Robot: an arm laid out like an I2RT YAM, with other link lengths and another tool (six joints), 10 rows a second.
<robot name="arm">
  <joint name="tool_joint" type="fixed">
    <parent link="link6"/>
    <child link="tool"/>
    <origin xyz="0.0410 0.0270 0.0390" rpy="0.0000 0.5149 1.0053"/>
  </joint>
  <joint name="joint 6" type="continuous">
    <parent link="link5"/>
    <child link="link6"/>
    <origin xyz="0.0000 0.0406 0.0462" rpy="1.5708 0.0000 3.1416"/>
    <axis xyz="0 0 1"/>
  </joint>
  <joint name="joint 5" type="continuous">
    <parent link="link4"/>
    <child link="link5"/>
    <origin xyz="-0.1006 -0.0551 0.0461" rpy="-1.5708 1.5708 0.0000"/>
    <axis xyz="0 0 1"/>
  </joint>
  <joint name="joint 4" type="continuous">
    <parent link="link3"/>
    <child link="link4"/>
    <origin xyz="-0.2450 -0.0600 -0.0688"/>
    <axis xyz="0 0 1"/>
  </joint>
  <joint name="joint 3" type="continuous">
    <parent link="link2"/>
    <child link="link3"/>
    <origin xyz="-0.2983 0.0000 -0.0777" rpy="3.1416 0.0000 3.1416"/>
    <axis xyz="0 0 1"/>
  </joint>
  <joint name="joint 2" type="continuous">
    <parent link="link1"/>
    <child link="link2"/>
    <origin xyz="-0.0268 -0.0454 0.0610" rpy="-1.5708 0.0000 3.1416"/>
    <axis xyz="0 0 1"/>
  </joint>
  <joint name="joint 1" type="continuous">
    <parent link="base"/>
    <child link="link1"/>
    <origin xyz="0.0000 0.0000 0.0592" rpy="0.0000 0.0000 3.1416"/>
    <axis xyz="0 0 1"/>
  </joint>
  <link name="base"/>
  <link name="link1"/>
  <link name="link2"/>
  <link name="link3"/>
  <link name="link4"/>
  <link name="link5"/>
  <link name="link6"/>
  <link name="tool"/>
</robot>
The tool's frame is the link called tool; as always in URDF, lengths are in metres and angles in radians. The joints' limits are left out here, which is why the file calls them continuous.
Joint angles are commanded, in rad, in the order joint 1, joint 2, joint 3, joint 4, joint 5, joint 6. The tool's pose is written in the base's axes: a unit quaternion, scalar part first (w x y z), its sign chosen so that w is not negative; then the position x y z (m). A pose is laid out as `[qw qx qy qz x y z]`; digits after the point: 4 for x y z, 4 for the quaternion.
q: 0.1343 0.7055 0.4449 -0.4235 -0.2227 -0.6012
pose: [0.2319 -0.5311 0.7699 -0.2671 0.2081 -0.0121 0.1966]
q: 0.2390 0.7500 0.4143 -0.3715 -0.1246 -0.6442
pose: [0.2143 -0.5629 0.7406 -0.2980 0.2140 0.0024 0.1879]
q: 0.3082 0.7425 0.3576 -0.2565 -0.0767 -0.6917
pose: [0.2422 -0.5766 0.7062 -0.3319 0.2182 0.0147 0.1870]
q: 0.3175 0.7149 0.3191 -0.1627 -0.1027 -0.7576
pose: [0.2841 -0.5848 0.6720 -0.3546 0.2213 0.0206 0.1936]
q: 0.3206 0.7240 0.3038 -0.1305 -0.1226 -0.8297
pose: [0.2920 -0.6043 0.6426 -0.3695 0.2241 0.0248 0.1934]
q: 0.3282 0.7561 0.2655 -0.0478 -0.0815 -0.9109
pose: [0.2859 -0.6109 0.6159 -0.4070 0.2285 0.0256 0.1894]
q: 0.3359 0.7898 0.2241 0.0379 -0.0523 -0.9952
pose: [0.2807 -0.6202 0.5856 -0.4401 0.2317 0.0276 0.1842]
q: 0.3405 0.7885 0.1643 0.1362 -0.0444 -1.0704
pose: [0.2908 -0.6227 0.5541 -0.4697 0.2297 0.0290 0.1801]
